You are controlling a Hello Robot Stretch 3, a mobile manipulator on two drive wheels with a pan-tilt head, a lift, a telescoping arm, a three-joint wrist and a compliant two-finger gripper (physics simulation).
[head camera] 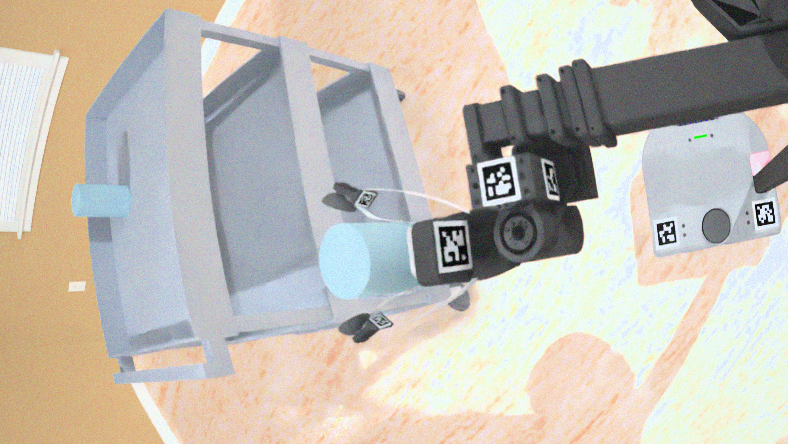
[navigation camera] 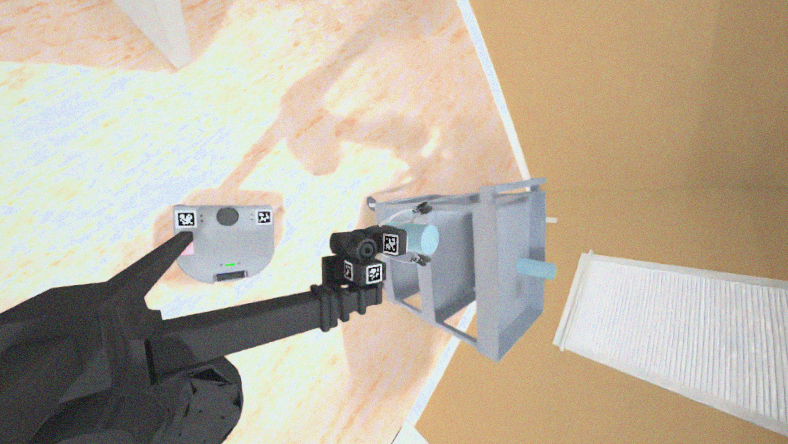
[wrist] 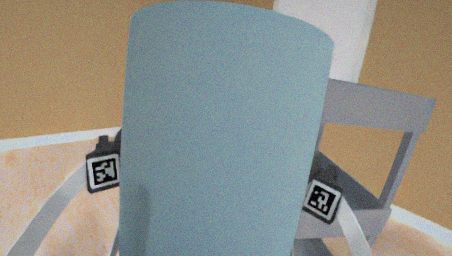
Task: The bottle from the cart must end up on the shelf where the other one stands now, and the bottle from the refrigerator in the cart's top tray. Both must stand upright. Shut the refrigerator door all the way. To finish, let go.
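Places are measured from the robot's base along level axes (x ahead, y left, z up), in centimetres.
Pixels of known places: robot's base, origin of the base link: (head camera: pixel 713 224) (navigation camera: pixel 227 215).
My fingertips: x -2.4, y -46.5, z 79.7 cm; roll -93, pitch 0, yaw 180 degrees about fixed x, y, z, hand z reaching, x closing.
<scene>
For each thing: its middle in the pictures, then the offset to it from my fingertips. "*": a spot on its surface instead. Level surfaces: height alone.
- wide light-blue bottle, body centre: (head camera: pixel 396 257) (navigation camera: pixel 407 236) dx +0.0, dy +9.2, dz +1.0 cm
- grey cart, surface spot: (head camera: pixel 187 166) * dx -18.3, dy -28.1, dz +2.3 cm
- cream rug, its level: dz -79.7 cm
My gripper (head camera: pixel 353 262) (navigation camera: pixel 423 233) (wrist: pixel 218 153) is shut on a wide light-blue bottle (head camera: pixel 363 259) (navigation camera: pixel 420 239) (wrist: pixel 224 105) and holds it upright; the bottle fills most of the wrist view. The bottle is at the near side of the grey cart (head camera: pixel 187 166) (navigation camera: pixel 494 286) (wrist: pixel 376 105), below the level of its top tray. A second, thinner light-blue bottle (head camera: pixel 101 199) (navigation camera: pixel 535 269) stands upright at the cart's top tray, on the far side from my gripper.
The cart stands at the edge of an orange and cream rug (head camera: pixel 551 331) (navigation camera: pixel 241 119), partly on brown floor. A white ribbed panel (head camera: pixel 21 137) (navigation camera: pixel 624 315) (wrist: pixel 326 32) lies beyond the cart. My base (head camera: pixel 711 181) (navigation camera: pixel 224 243) is behind the arm.
</scene>
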